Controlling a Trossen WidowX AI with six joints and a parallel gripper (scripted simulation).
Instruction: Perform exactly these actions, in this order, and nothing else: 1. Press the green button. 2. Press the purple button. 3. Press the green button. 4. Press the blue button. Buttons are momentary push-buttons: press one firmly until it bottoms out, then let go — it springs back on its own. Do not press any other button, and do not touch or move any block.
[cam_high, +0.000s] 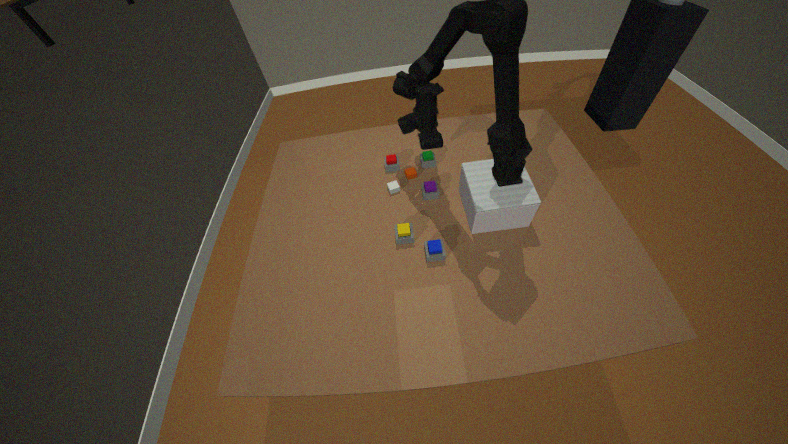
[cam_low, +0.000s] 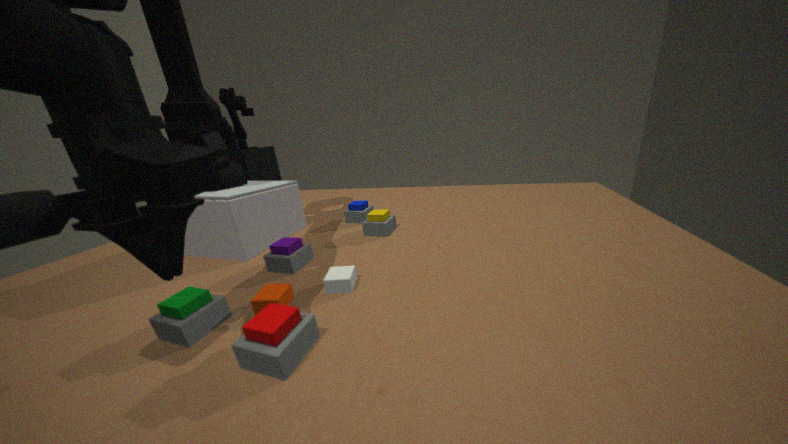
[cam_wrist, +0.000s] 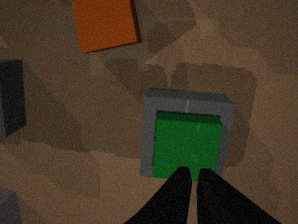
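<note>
Right now the green button is 3 cm below my gripper tip. Round my gripper tip: red button (12 cm ahead, 3 cm below); then orange block (6 cm ahead, 5 cm to the left, 5 cm below); then purple button (14 cm to the left, 3 cm below, 1 cm ahead).
</note>
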